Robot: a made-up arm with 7 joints.
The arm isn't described. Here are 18 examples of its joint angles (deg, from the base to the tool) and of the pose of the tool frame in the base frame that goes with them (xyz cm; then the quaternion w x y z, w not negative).
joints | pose
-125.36 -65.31 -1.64 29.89 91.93 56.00 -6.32 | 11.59 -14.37 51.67 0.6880 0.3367 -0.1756 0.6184
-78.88 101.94 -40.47 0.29 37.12 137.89 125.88 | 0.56 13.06 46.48 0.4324 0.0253 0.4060 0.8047
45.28 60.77 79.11 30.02 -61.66 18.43 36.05 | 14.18 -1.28 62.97 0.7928 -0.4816 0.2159 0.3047
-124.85 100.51 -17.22 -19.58 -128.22 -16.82 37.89 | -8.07 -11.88 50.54 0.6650 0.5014 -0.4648 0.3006
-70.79 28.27 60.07 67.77 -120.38 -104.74 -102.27 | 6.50 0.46 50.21 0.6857 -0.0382 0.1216 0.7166
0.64 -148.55 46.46 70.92 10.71 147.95 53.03 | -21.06 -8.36 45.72 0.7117 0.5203 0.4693 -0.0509
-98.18 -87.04 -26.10 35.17 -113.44 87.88 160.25 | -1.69 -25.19 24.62 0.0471 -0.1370 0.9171 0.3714
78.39 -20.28 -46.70 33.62 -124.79 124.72 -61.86 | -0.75 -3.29 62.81 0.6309 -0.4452 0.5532 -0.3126
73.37 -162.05 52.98 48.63 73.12 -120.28 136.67 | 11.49 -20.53 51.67 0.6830 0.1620 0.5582 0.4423
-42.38 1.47 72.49 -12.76 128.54 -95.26 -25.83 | -7.64 10.89 47.24 0.1325 -0.3773 -0.0033 0.9166
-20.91 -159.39 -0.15 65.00 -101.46 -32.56 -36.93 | -32.56 1.51 52.20 0.5069 0.6242 -0.0675 -0.5906
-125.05 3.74 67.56 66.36 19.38 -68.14 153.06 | 5.91 -17.96 36.61 0.3532 -0.2005 0.8627 0.3014
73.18 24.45 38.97 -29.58 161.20 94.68 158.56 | -6.61 -7.87 25.67 0.1238 0.2003 0.8592 0.4541
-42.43 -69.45 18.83 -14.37 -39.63 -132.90 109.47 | -33.83 -26.03 48.29 0.3879 0.2193 0.8693 -0.2142
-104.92 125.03 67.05 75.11 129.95 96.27 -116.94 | -4.84 -6.05 50.76 0.6543 0.0470 0.3652 0.6605
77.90 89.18 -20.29 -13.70 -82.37 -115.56 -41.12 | 1.04 -11.56 64.45 0.3587 -0.3662 -0.6367 0.5761
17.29 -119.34 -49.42 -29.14 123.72 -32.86 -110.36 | -20.74 -17.11 77.67 0.5405 -0.1139 0.7551 -0.3531
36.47 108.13 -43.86 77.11 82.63 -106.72 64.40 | 18.04 -2.09 69.20 0.6257 0.2238 -0.1855 0.7239
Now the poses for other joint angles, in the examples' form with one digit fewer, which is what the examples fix.
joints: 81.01 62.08 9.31 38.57 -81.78 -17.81 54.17
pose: -5.7 -23.9 51.9 0.522 0.120 0.778 -0.329
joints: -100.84 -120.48 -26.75 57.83 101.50 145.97 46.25
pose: -25.7 -32.3 54.6 0.304 -0.097 -0.939 0.126
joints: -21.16 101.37 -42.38 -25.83 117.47 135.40 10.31
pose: -11.2 -14.3 76.8 0.843 -0.120 0.059 -0.521
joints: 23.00 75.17 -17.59 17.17 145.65 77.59 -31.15
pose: 13.2 -1.3 67.6 0.169 -0.693 0.405 -0.572
